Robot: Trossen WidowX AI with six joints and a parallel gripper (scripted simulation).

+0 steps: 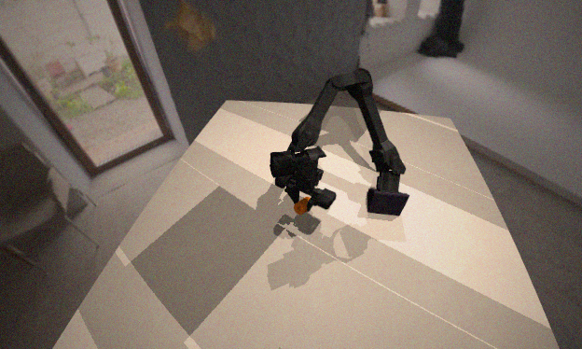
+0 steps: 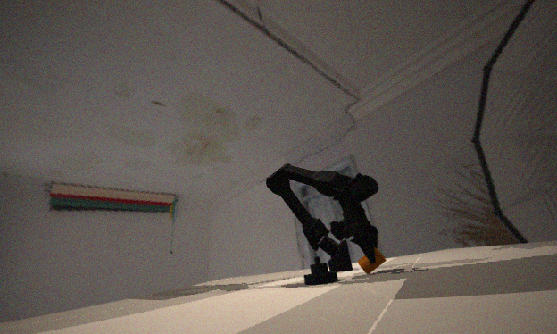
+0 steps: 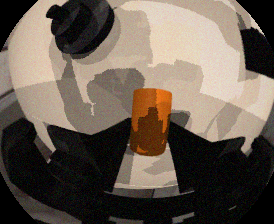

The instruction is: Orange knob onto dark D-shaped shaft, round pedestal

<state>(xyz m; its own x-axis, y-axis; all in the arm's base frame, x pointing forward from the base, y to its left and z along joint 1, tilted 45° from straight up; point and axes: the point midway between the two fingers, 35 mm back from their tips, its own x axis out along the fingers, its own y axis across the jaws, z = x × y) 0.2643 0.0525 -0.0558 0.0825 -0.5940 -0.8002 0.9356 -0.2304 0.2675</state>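
Right now the round dark pedestal is 15 cm to the right of my gripper tip and 4 cm ahead of it. Round my gripper tip: orange knob 1 cm to the right, 1 cm above.
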